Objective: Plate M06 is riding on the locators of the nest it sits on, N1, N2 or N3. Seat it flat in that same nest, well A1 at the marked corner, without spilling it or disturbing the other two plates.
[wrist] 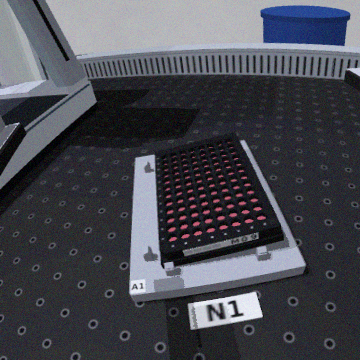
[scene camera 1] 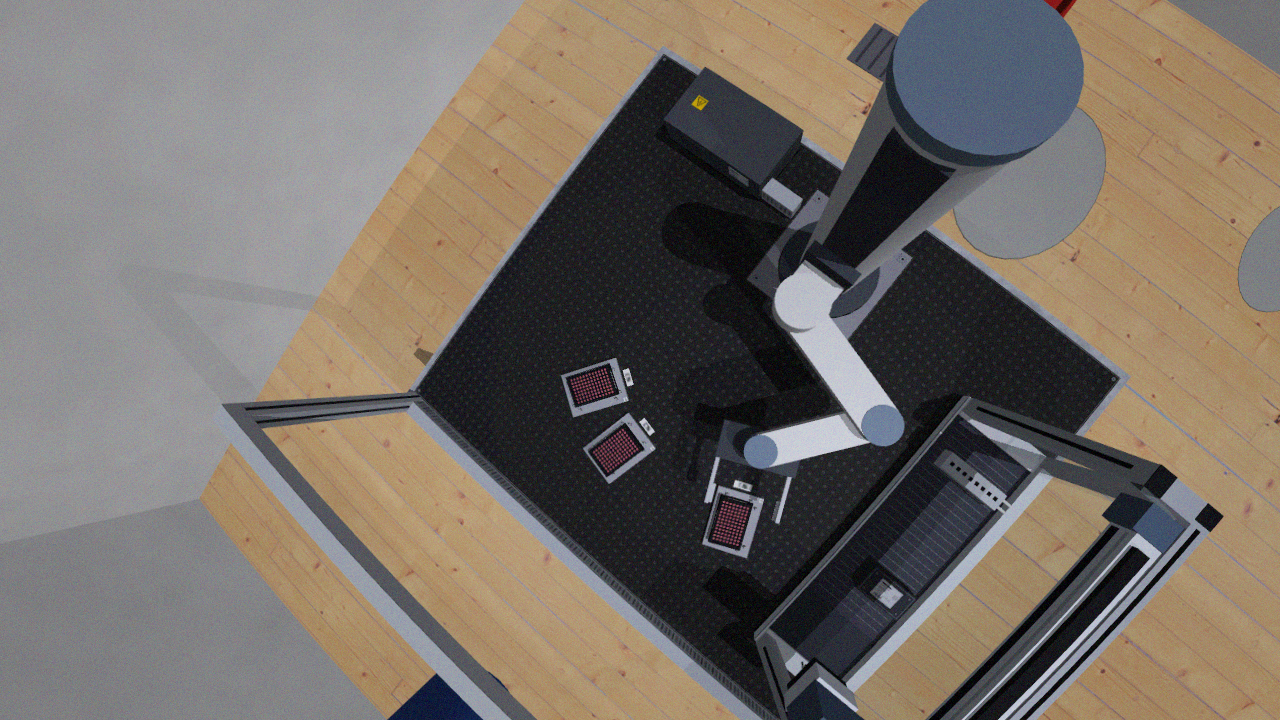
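A dark plate with pink wells [scene camera 1: 733, 523] [wrist: 212, 195] sits on the light grey nest N1 [scene camera 1: 754, 501] [wrist: 144, 210]. Its label starts "M0"; the last character is hard to read. In the wrist view it looks slightly turned on the nest, and a dark gap shows under its near right edge. Small locators stand at its near and left sides. The A1 mark [wrist: 138, 286] is at the nest's near left corner. My gripper [scene camera 1: 742, 510] [wrist: 184, 75] is open and empty, above the nest, with one finger out to each side.
Two other plates [scene camera 1: 591, 385] [scene camera 1: 616, 449] sit in their nests to the left. A framed unit with a dark bed [scene camera 1: 930, 510] [wrist: 55, 120] stands on the right in the scene view. A dark box [scene camera 1: 733, 125] is at the back. A slotted rail [wrist: 215, 62] edges the mat.
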